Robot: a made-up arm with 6 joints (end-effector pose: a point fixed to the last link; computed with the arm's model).
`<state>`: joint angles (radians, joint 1 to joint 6).
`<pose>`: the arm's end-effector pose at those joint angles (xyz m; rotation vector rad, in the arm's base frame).
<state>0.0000 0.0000 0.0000 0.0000 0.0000 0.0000</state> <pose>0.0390 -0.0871 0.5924 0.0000 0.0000 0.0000</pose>
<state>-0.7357 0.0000 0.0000 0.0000 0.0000 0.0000</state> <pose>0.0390 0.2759 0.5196 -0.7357 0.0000 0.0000</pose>
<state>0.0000 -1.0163 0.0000 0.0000 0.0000 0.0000</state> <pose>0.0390 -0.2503 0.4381 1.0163 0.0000 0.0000</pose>
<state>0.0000 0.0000 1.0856 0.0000 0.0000 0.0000</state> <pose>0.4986 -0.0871 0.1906 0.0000 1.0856 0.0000</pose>
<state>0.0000 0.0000 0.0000 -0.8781 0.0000 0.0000</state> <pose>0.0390 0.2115 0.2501 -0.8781 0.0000 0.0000</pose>
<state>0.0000 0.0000 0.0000 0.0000 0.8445 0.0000</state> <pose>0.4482 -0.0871 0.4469 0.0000 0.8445 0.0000</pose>
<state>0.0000 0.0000 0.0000 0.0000 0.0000 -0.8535</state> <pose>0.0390 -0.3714 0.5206 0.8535 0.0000 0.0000</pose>
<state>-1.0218 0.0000 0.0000 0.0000 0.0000 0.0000</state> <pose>0.0390 0.3873 0.4241 -1.0218 0.0000 0.0000</pose>
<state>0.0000 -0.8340 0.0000 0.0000 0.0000 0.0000</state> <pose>0.0390 -0.2341 0.4769 0.8340 0.0000 0.0000</pose>
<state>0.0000 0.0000 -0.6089 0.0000 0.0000 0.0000</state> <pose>-0.3123 -0.0871 0.5469 0.0000 -0.6089 0.0000</pose>
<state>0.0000 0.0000 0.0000 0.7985 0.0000 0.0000</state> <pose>0.0390 -0.5025 0.5987 0.7985 0.0000 0.0000</pose>
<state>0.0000 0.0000 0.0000 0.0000 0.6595 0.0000</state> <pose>0.3716 -0.0871 0.5078 0.0000 0.6595 0.0000</pose>
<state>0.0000 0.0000 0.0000 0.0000 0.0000 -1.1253</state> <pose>0.0390 -0.4376 0.4511 1.1253 0.0000 0.0000</pose>
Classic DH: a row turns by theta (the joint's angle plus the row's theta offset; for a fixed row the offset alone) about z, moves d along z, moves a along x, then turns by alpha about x. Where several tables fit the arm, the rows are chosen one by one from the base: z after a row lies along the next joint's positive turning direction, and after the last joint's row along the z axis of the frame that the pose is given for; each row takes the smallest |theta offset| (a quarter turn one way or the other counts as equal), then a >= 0, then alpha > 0; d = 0 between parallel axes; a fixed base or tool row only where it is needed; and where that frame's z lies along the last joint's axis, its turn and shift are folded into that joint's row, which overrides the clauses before.
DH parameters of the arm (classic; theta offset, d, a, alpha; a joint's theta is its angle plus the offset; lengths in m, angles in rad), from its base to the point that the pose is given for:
base (fixed): 1.5708 0.0851 0 1.5708
joint 1: -1.4647 0 -0.2852 3.1416
joint 2: 0.1061 0.0642 0.3581 1.5708
joint 3: 0 -0.272 -0.0927 1.5708
joint 4: 0 0.1459 0.0391 -1.5708
joint 5: 0 0.1519 -0.1797 -1.5708
joint 6: -1.5708 0.0427 0.0632 1.5708
tool (fixed): -1.5708 0.3485 0 0

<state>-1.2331 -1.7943 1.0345 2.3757 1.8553 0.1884</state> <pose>0.6003 0.3211 -0.5987 -2.4798 -0.6151 -1.4098</pose>
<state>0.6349 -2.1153 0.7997 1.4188 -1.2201 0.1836</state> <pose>-0.0333 0.0478 0.0256 -2.3639 -1.5534 0.6266</pose>
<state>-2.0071 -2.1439 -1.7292 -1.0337 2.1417 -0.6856</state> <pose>-0.1289 -0.2675 0.1405 1.1134 0.1027 -1.0933</pose>
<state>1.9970 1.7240 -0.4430 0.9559 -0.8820 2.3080</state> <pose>-0.0208 -0.1989 -0.0360 -0.7862 -0.1199 -1.2076</pose>
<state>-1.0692 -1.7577 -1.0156 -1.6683 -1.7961 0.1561</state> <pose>-0.1143 0.3199 -0.6318 -1.6886 -1.9239 -0.0390</pose>
